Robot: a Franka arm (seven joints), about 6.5 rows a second.
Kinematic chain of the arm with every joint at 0, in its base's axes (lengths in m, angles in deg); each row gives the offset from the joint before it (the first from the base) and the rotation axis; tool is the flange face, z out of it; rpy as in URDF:
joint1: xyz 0 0 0.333 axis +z
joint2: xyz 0 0 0 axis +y
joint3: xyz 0 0 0.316 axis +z
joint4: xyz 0.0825 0 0 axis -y
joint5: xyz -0.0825 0 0.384 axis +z
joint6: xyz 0 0 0 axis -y
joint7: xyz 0.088 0 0 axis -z
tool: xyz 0 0 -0.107 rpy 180 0 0
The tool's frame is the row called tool.
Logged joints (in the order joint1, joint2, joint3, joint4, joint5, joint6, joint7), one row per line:
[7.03, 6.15, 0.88, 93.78, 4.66, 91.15, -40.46]
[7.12, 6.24, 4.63, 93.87, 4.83, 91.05, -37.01]
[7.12, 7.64, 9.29, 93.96, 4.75, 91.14, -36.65]
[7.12, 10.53, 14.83, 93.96, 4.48, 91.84, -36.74]
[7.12, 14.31, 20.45, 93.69, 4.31, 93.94, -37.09]
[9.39, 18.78, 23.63, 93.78, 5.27, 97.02, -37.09]
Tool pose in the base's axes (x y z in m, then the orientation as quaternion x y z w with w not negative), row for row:
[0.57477, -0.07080, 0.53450, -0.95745, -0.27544, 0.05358, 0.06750]
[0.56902, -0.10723, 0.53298, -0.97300, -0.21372, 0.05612, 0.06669]
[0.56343, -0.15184, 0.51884, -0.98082, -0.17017, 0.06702, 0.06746]
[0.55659, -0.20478, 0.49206, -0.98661, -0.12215, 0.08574, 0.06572]
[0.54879, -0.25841, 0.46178, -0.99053, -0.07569, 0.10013, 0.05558]
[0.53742, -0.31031, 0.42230, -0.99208, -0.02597, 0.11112, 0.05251]
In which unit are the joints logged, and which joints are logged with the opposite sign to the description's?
The joints are logged in degrees. Opposite sign: joint1, joint3, joint4.
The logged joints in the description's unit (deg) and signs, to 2 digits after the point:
[-7.03, 6.15, -0.88, -93.78, 4.66, 91.15, -40.46]
[-7.12, 6.24, -4.63, -93.87, 4.83, 91.05, -37.01]
[-7.12, 7.64, -9.29, -93.96, 4.75, 91.14, -36.65]
[-7.12, 10.53, -14.83, -93.96, 4.48, 91.84, -36.74]
[-7.12, 14.31, -20.45, -93.69, 4.31, 93.94, -37.09]
[-9.39, 18.78, -23.63, -93.78, 5.27, 97.02, -37.09]

